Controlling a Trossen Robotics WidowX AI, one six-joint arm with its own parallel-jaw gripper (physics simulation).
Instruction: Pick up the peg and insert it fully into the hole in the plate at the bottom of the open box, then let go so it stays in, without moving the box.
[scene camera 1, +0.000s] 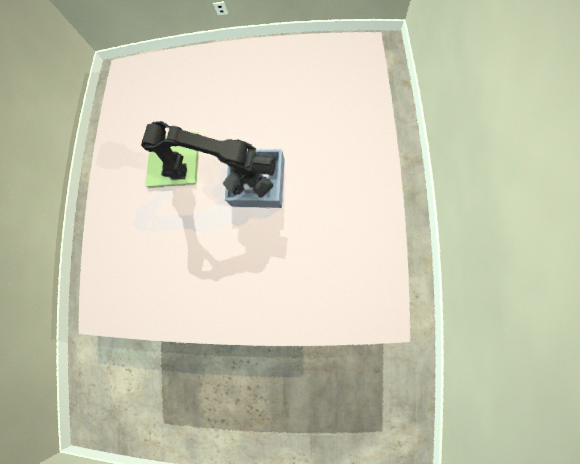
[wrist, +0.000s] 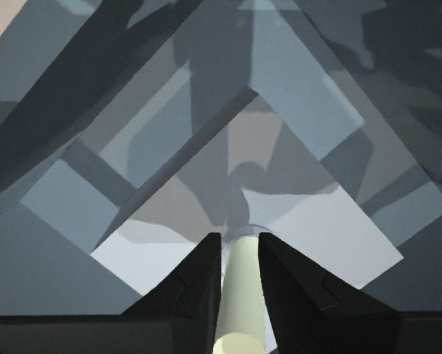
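Where they show: gripper, fingertip midpoint: (scene camera 1: 253, 180) (wrist: 239, 244); arm's base, link origin: (scene camera 1: 178, 171).
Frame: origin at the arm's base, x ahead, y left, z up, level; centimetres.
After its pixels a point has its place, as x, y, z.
Observation:
My gripper (wrist: 239, 244) {31.2, -5.8, 4.3} is shut on a pale yellow-green round peg (wrist: 242, 295) {31.5, -5.6, 6.5}, seen between its two black fingers in the wrist view. The peg's far end is at the hole's ring in the light grey square plate (wrist: 310, 225) {29.0, -3.9, 3.3}; the ring's far edge shows just past it. How deep the peg sits is hidden. The plate lies at the bottom of the open blue box (scene camera 1: 256, 203) {32.5, -14.2, 3.3} (wrist: 300, 95) {25.5, -6.8, -1.7}. In the scene view the gripper (scene camera 1: 247, 187) {31.2, -5.8, 4.3} is over the box, and the peg and the plate's hole are hidden by the arm.
The black arm (scene camera 1: 205, 142) {23.4, -5.1, 35.7} stands on a green base plate (scene camera 1: 156, 175) {-9.7, -1.1, -0.1} left of the box. The box walls rise around the gripper on all sides. Both stand on a pale pink table top (scene camera 1: 325, 250) {56.7, -29.7, -2.4}.

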